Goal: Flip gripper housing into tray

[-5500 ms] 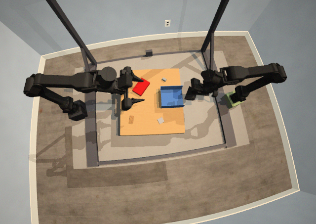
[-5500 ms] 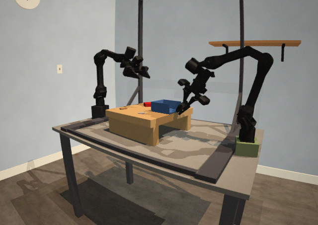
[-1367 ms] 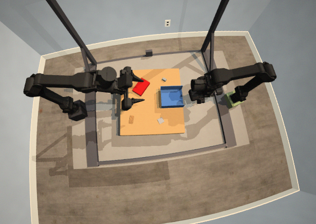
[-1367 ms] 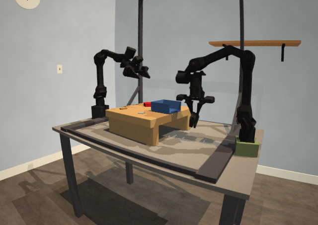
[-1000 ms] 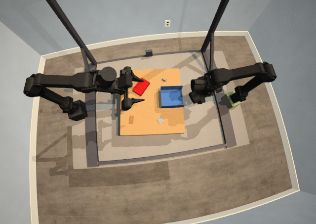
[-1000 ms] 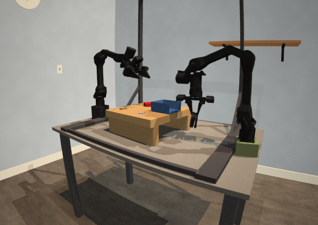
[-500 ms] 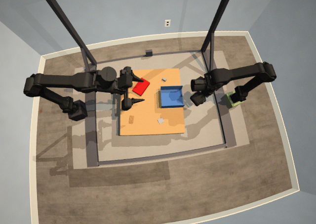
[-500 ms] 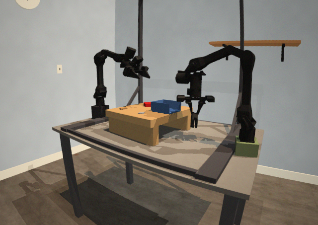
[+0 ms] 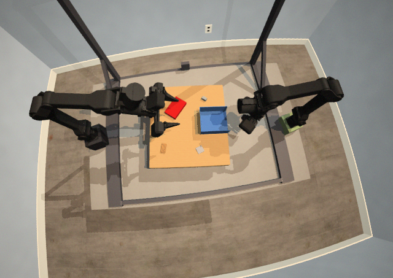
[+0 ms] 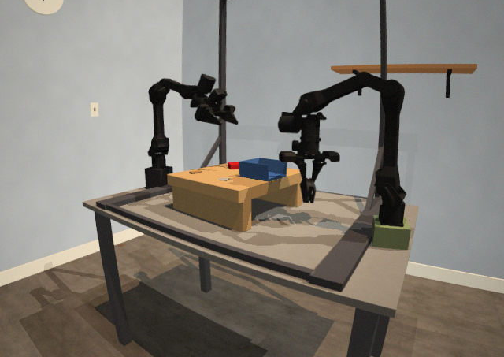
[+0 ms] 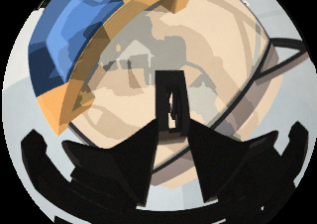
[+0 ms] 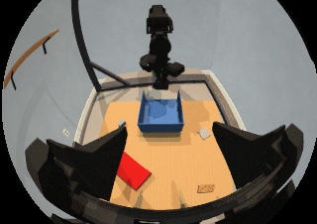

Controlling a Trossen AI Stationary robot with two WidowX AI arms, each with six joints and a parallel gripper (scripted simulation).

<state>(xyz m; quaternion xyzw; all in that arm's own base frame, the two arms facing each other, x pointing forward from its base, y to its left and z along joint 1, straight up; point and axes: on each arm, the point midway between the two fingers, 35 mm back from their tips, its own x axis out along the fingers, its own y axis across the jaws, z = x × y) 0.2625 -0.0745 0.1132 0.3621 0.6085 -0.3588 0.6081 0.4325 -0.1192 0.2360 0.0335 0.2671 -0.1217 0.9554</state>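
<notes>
Right now the dark gripper housing is 1 cm ahead of my left hand, 1 cm to the right of it and 5 cm below it. The rest, counted from my left hand: orange wooden bench (1 cm behind, 30 cm to the right, 9 cm below); blue tray (21 cm to the right, 2 cm below).
</notes>
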